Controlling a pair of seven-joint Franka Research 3 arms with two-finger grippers.
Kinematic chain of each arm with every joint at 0, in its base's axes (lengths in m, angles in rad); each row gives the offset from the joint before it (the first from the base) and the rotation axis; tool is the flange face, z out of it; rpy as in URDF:
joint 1: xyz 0 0 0.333 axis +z
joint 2: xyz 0 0 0 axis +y
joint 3: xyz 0 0 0.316 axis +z
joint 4: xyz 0.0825 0 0 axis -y
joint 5: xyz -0.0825 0 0.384 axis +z
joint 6: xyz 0 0 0 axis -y
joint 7: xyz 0.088 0 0 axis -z
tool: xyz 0 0 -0.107 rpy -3.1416 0 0
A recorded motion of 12 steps. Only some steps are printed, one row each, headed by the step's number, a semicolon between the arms.
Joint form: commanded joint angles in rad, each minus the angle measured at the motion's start. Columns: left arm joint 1, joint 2, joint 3, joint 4, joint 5, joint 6, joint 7; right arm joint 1, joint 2, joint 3, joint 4, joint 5, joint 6, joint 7.
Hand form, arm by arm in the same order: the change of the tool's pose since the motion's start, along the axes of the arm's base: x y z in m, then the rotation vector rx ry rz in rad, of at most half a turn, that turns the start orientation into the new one. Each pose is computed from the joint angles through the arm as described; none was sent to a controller.
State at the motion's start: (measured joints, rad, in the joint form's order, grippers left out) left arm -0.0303 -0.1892 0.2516 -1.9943 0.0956 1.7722 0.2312; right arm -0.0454 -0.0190 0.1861 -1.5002 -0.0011 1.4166 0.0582
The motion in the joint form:
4: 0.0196 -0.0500 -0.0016 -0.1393 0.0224 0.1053 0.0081; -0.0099 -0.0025 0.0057 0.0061 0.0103 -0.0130 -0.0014
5: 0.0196 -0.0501 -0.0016 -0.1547 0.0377 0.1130 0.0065; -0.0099 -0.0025 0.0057 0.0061 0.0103 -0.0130 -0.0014
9: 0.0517 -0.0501 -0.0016 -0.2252 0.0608 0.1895 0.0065; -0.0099 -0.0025 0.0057 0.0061 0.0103 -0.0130 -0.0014
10: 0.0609 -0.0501 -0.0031 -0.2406 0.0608 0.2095 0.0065; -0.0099 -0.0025 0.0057 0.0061 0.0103 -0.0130 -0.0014
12: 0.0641 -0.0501 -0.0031 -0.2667 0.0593 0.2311 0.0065; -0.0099 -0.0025 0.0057 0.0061 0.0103 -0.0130 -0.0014
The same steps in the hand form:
4: -0.0186 0.0046 -0.0336 0.0093 -0.0128 -0.0089; -0.0021 -0.0011 0.0030 0.0091 0.0058 -0.0018
5: -0.0203 0.0048 -0.0401 0.0213 -0.0025 -0.0139; -0.0021 -0.0011 0.0030 0.0091 0.0058 -0.0018
9: -0.0281 0.0174 -0.0668 0.0397 -0.0041 -0.0003; -0.0021 -0.0011 0.0030 0.0091 0.0058 -0.0018
10: -0.0298 0.0200 -0.0722 0.0400 -0.0086 0.0050; -0.0021 -0.0011 0.0030 0.0091 0.0058 -0.0018
12: -0.0327 0.0196 -0.0826 0.0361 -0.0049 0.0055; -0.0021 -0.0011 0.0030 0.0091 0.0058 -0.0018

